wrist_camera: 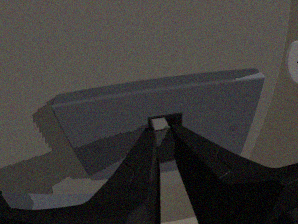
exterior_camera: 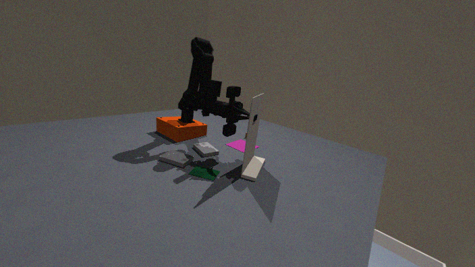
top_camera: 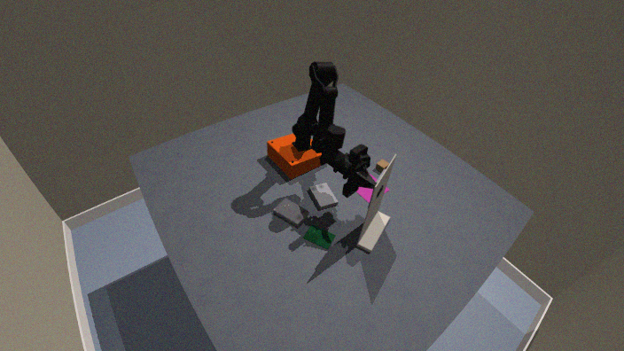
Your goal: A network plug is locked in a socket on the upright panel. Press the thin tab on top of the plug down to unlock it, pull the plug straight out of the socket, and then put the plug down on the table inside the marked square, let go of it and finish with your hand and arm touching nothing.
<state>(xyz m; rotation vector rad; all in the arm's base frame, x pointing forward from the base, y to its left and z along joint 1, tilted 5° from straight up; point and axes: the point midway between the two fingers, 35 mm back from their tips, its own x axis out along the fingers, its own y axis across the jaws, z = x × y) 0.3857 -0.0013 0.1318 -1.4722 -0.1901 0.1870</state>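
Right now my gripper tip is 200 mm above the magenta square, 150 mm past it and 140 mm to the right of it. Round my gripper tip: pale upright panel 70 mm below, 30 mm ahead, 10 mm to the left; then pale plug right at my gripper tip; then green plate 200 mm below, 160 mm to the right, 30 mm behind.
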